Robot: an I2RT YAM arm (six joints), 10 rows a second.
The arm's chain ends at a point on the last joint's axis. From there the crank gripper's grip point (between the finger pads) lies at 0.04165 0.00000 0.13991 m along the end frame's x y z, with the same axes.
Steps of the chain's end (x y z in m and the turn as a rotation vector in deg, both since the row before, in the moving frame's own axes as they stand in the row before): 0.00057 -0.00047 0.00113 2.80 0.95 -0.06; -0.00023 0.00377 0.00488 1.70 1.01 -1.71; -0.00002 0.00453 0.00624 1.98 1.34 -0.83; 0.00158 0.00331 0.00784 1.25 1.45 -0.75; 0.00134 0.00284 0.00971 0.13 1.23 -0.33; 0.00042 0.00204 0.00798 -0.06 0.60 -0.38
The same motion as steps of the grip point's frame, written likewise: 0.00288 -0.00733 0.00025 2.80 0.95 -0.06; 0.00215 -0.00165 0.00404 1.70 1.01 -1.71; 0.00320 -0.00091 0.00513 1.98 1.34 -0.83; 0.00508 -0.00030 0.00670 1.25 1.45 -0.75; 0.00433 0.00228 0.00878 0.13 1.23 -0.33; 0.00188 0.00191 0.00754 -0.06 0.60 -0.38
